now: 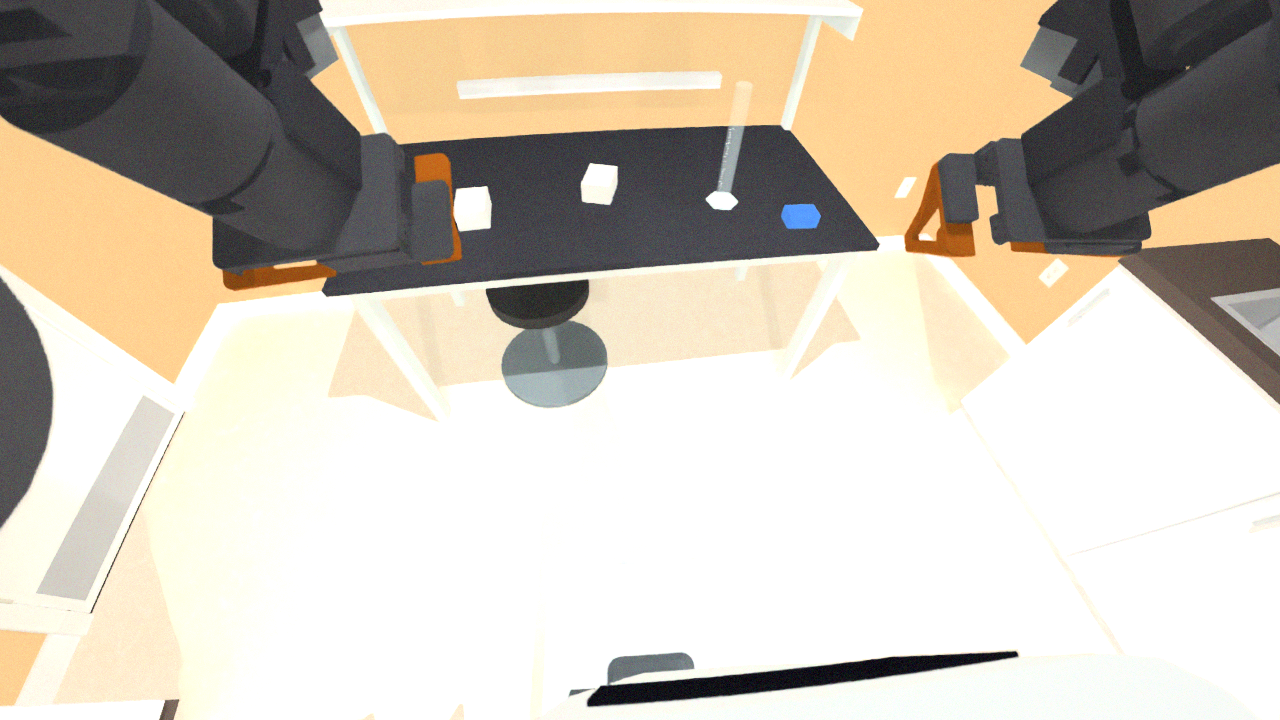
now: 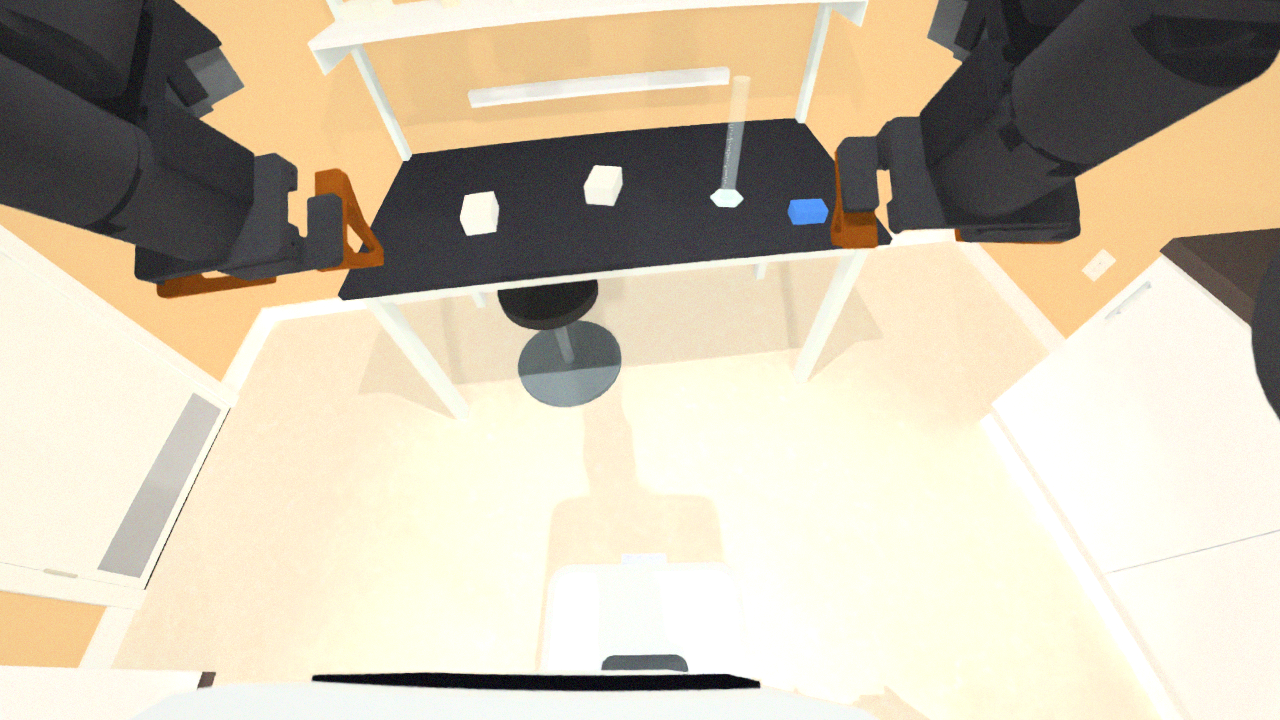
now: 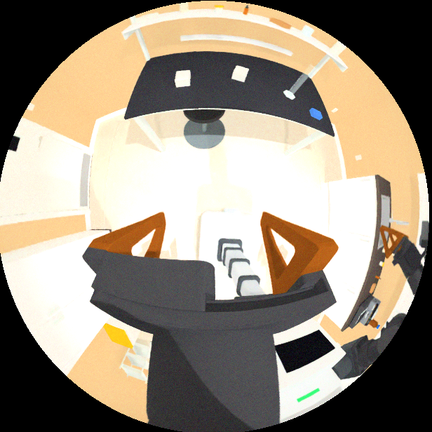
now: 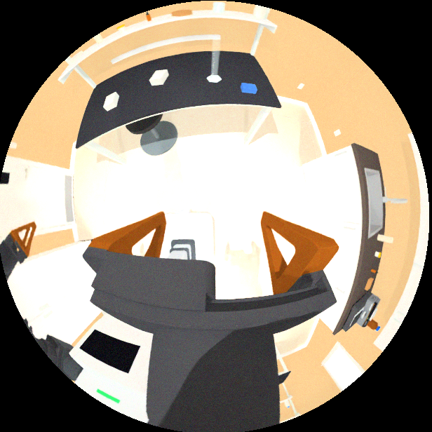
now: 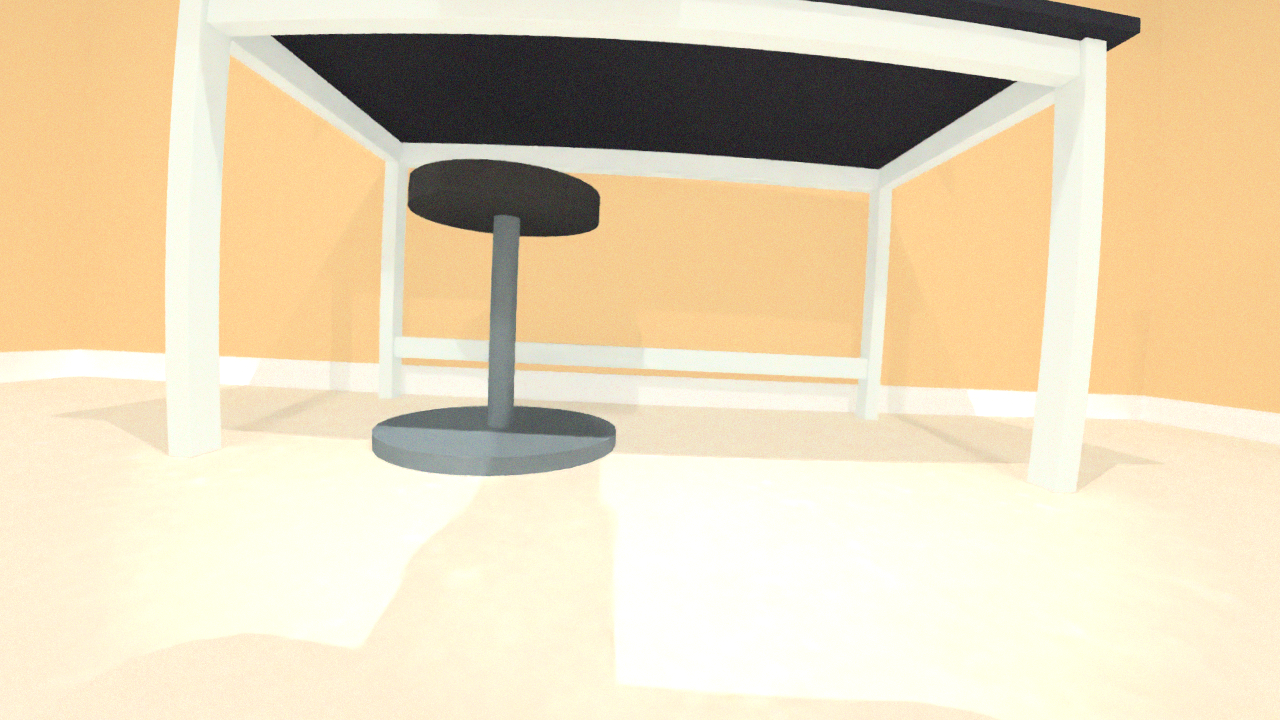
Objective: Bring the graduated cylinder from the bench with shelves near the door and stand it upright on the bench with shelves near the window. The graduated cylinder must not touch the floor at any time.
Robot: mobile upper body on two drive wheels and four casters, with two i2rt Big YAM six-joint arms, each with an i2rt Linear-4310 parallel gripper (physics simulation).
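Places are measured from the left arm's base along level axes (x down, y right, z back), in metres.
Pixels of known places: left gripper, between the fingertips: (image 1: pixel 396 259) (image 2: pixel 327 266); right gripper, between the fingertips: (image 1: pixel 959 243) (image 2: pixel 894 234).
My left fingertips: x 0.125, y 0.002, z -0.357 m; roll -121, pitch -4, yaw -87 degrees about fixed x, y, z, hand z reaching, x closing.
Ahead of a thing's pixels: the offset from my left fingertips to its top centre.
The graduated cylinder @[dx +0.188, dy +0.508, dz -0.879 m] (image 1: pixel 730 156) (image 2: pixel 733 152) (image 3: pixel 301 84) (image 4: pixel 215 62), clear and tall on a pale hexagonal foot, stands upright on the right part of the black-topped bench with shelves (image 1: pixel 644 237) (image 2: pixel 644 232) (image 3: pixel 215 95) (image 4: pixel 185 97) (image 5: pixel 662 98). My left gripper (image 1: pixel 338 272) (image 2: pixel 268 275) (image 3: pixel 212 217) is open and empty, in front of the bench's left end. My right gripper (image 1: pixel 1002 248) (image 2: pixel 930 240) (image 4: pixel 213 216) is open and empty, in front of the bench's right end. Both are apart from the cylinder. The bench near the window cannot be made out.
A blue block @[dx +0.483, dy +0.723, dz -0.773 m] (image 1: pixel 800 215) (image 2: pixel 807 211) lies right of the cylinder; two white blocks @[dx +0.465, dy +0.134, dz -0.936 m] (image 1: pixel 598 183) @[dx +0.465, dy -0.230, dz -0.821 m] (image 1: pixel 472 207) lie left of it. A round stool @[dx +0.802, dy -0.098, dz -0.840 m] (image 1: pixel 538 300) (image 5: pixel 503 197) stands partly under the bench. A white door (image 2: pixel 80 429) is at left, a sink counter (image 4: pixel 367 240) at right.
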